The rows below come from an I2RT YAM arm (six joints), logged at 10 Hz.
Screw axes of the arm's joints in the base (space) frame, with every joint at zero. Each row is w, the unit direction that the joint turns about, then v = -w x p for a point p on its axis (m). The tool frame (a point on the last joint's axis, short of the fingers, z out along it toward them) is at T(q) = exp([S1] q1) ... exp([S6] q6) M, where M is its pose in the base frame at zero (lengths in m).
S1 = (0, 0, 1, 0, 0, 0)
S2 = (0, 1, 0, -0.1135, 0, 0.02)
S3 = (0, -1, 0, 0.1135, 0, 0.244)
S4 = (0, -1, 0, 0.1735, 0, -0.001)
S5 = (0, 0, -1, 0, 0.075, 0)
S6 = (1, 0, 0, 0, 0.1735, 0)
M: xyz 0.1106 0 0.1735 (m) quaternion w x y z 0.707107 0 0.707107 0
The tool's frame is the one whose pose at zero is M.
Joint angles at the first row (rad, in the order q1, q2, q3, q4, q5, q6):
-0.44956 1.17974 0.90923 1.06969 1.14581 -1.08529
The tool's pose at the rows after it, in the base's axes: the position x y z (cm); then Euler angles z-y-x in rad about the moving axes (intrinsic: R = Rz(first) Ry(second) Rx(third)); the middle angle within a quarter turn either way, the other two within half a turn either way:
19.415, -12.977, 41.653, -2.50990, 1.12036, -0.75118
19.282, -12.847, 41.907, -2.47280, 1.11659, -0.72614
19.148, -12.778, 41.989, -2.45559, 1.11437, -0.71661
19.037, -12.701, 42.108, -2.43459, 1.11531, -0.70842
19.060, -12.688, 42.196, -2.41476, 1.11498, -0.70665
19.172, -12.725, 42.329, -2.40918, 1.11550, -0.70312
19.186, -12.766, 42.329, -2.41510, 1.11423, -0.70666
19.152, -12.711, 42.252, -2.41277, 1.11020, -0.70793
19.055, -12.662, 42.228, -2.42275, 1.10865, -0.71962
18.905, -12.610, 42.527, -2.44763, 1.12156, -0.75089
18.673, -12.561, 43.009, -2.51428, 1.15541, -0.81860
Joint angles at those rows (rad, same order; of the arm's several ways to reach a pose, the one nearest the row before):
-0.45140 1.17571 0.91071 1.08888 1.12228 -1.09065
-0.44985 1.16670 0.91404 1.07662 1.10732 -1.08176
-0.45032 1.15824 0.91279 1.06417 1.09833 -1.07271
-0.45009 1.14793 0.91422 1.03811 1.08863 -1.05247
-0.45011 1.14128 0.91859 1.00403 1.07538 -1.02567
-0.44953 1.14585 0.92648 1.00010 1.07400 -1.02312
-0.45084 1.14751 0.92730 1.00164 1.07461 -1.02611
-0.44962 1.14456 0.92232 1.00328 1.07055 -1.02801
-0.44952 1.13833 0.91958 0.99313 1.07068 -1.02657
-0.44962 1.12457 0.93378 0.93021 1.08020 -0.99525
-0.44986 1.10524 0.96363 0.81329 1.11179 -0.93077

